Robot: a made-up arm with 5 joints.
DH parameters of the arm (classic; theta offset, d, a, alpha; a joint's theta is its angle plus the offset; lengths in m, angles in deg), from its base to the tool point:
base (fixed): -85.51 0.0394 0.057 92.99
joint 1: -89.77 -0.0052 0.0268 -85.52
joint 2: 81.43 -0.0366 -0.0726 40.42
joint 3: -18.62 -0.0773 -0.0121 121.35
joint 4: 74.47 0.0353 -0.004 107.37
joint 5: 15.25 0.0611 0.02 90
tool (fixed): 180 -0.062 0 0
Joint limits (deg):
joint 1: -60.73..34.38
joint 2: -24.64..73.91
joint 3: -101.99..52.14
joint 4: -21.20..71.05
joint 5: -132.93..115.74
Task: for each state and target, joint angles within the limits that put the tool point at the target. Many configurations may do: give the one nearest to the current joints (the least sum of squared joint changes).
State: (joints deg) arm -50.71 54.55 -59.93 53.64 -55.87
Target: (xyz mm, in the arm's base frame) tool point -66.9 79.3 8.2
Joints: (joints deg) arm -51.18 59.73 -54.19 46.74 -89.66
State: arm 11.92 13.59 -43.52 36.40 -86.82
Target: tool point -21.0 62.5 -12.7
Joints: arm -3.50 27.64 -10.48 3.15 -84.03
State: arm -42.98 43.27 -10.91 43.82 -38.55
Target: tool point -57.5 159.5 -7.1
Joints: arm -28.27 73.91 -60.66 22.08 -3.29
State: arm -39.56 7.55 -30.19 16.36 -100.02
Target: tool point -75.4 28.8 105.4
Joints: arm -56.41 -2.14 -36.15 13.46 -91.23
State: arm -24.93 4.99 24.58 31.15 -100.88
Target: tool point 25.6 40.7 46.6
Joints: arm -7.96 -13.79 43.00 1.24 -69.35
